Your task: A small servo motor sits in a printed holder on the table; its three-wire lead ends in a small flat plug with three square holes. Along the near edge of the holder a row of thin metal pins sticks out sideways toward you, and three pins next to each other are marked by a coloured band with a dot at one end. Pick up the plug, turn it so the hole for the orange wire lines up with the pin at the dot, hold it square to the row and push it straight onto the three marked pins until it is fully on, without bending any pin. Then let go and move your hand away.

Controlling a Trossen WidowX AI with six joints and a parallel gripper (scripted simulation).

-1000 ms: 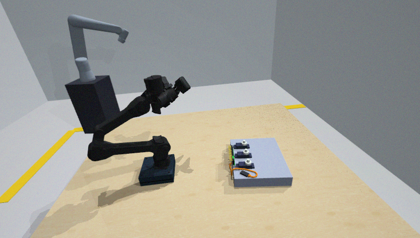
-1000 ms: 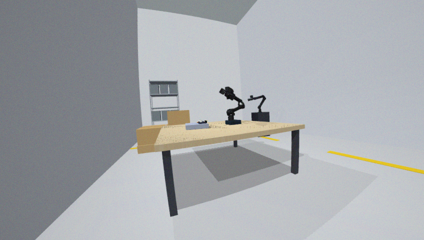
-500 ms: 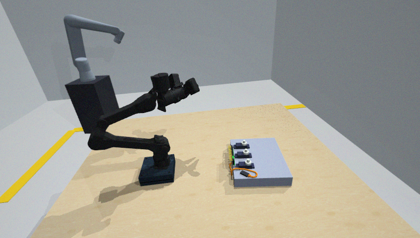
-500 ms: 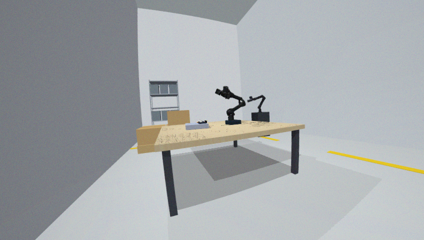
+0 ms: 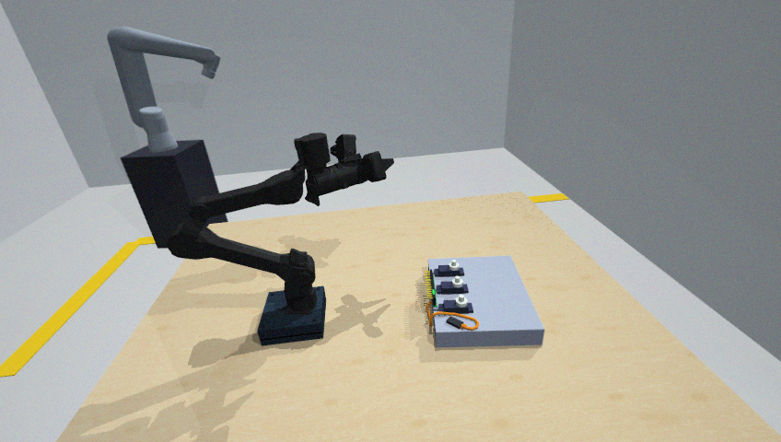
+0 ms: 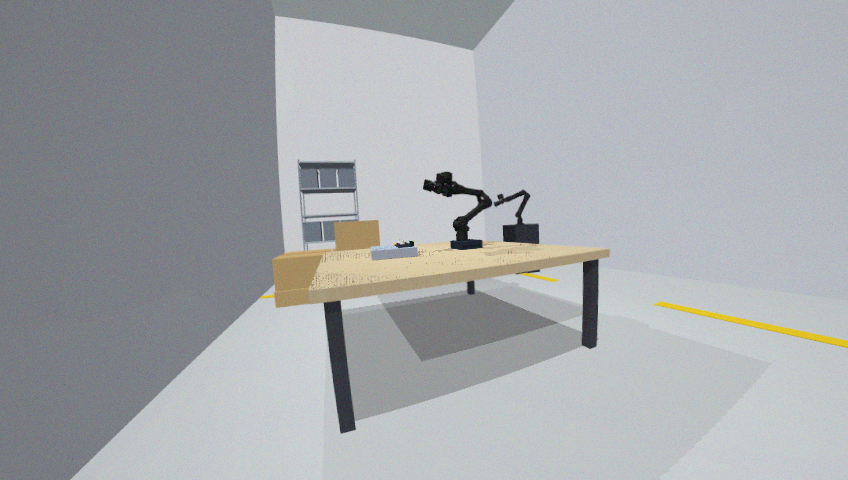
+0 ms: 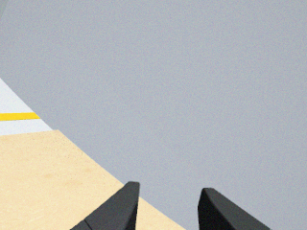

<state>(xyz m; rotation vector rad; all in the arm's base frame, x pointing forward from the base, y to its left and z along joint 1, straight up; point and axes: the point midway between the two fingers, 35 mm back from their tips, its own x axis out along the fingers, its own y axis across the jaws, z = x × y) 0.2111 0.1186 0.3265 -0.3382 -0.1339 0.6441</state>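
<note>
The green band lies 9 cm ahead of my gripper tip, 12 cm to the right of it and 30 cm below it. Round my gripper tip: grey holder: 25 cm ahead, 8 cm to the right, 35 cm below.
</note>
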